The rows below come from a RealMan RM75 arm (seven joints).
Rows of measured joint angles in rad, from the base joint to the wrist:
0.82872 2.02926 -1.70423 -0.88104 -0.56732 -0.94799 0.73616
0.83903 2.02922 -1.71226 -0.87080 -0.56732 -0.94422 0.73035
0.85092 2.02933 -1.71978 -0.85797 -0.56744 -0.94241 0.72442
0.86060 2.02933 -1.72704 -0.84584 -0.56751 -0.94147 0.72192
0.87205 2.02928 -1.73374 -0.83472 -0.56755 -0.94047 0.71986
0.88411 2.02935 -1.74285 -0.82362 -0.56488 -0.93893 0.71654
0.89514 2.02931 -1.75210 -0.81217 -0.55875 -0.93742 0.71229
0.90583 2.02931 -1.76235 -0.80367 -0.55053 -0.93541 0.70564
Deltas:
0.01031 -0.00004 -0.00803 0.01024 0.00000 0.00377 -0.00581
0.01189 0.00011 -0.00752 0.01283 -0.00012 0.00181 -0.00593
0.00968 0.00000 -0.00726 0.01213 -0.00007 0.00094 -0.00250
0.01145 -0.00005 -0.00670 0.01112 -0.00004 0.00100 -0.00206
0.01206 0.00007 -0.00911 0.01110 0.00267 0.00154 -0.00332
0.01103 -0.00004 -0.00925 0.01145 0.00613 0.00151 -0.00425
0.01069 0.00000 -0.01025 0.00850 0.00822 0.00201 -0.00665

